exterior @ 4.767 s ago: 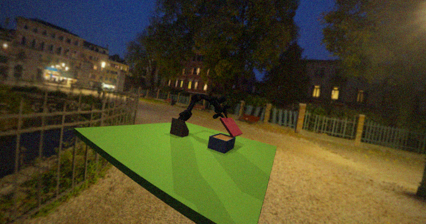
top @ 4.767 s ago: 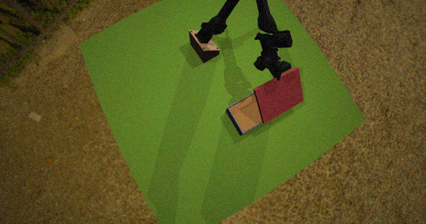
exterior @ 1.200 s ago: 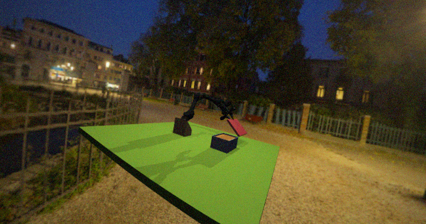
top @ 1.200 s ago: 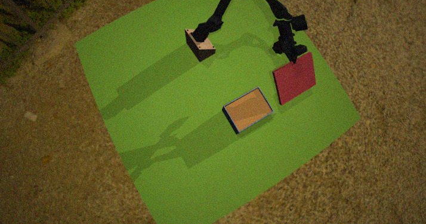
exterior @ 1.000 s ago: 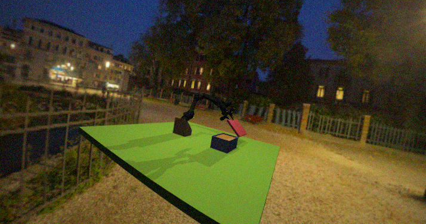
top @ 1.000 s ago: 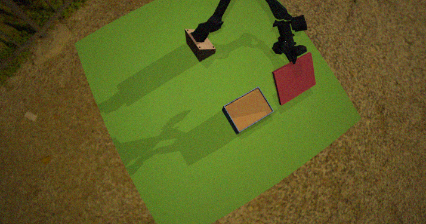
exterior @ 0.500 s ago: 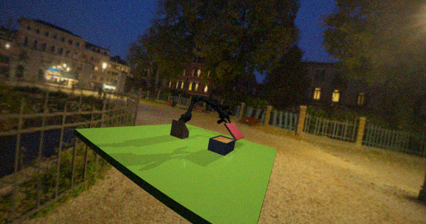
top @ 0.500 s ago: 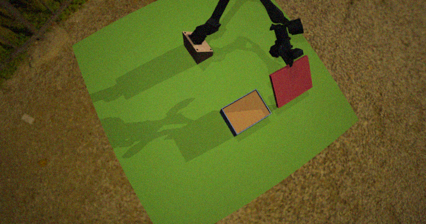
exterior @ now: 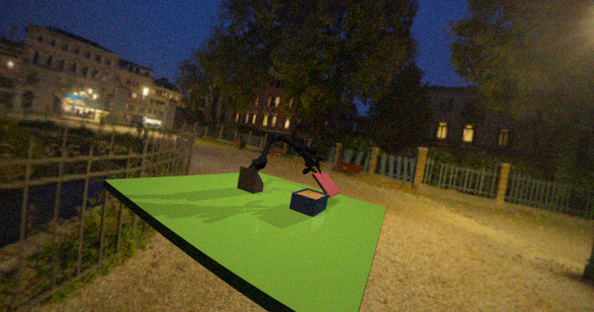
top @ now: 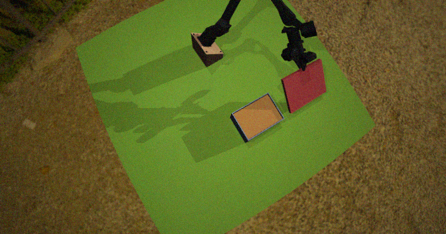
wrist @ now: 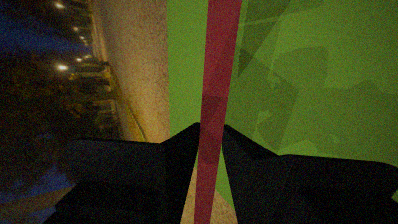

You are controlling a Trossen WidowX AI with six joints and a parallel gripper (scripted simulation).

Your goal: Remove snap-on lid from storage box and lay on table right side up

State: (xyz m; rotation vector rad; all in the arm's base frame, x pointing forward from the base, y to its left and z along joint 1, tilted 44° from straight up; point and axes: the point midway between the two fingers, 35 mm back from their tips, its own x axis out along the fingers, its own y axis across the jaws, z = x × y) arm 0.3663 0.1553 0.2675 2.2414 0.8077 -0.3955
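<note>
Now: the red lid 70 mm ahead of my gripper tip and 50 mm below it. The rest, counted from my gripper tip: storage box 280 mm to the right, 130 mm below, 60 mm ahead.
</note>
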